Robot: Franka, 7 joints.
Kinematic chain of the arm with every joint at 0, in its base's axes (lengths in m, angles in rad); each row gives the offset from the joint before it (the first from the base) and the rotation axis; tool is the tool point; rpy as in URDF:
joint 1: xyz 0 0 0.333 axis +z
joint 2: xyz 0 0 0 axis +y
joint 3: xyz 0 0 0.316 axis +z
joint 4: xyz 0.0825 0 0 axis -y
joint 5: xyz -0.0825 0 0.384 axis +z
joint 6: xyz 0 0 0 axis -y
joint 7: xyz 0.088 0 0 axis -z
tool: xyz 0 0 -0.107 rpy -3.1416 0 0
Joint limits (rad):
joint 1: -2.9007..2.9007
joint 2: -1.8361..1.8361
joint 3: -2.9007..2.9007
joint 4: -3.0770..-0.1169
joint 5: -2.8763..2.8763
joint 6: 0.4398..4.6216
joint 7: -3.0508..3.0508
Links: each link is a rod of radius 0.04 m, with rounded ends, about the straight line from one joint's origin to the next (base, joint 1, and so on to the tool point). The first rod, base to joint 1, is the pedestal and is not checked.
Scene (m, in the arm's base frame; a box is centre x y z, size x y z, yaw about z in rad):
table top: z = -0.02
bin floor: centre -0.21 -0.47 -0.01 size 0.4 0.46 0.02 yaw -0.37
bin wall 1: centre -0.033 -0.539 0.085 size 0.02 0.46 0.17 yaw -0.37
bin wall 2: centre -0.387 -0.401 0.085 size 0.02 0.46 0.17 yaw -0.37
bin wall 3: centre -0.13 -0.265 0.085 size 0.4 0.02 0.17 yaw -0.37
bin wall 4: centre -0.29 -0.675 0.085 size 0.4 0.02 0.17 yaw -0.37
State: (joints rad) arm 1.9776 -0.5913 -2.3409 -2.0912 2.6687 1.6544 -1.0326
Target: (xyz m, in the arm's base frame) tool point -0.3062 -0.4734 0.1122
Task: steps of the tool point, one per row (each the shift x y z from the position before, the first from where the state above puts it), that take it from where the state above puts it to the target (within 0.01 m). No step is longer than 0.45 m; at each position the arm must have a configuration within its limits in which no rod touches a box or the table.
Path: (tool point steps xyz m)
1: -0.0727 -0.1703 0.0924
2: -0.1229 -0.1254 0.1027
3: -0.1497 -0.0653 0.1081
4: -0.3145 -0.0638 -0.2552
5: -0.2333 0.1738 -0.2471

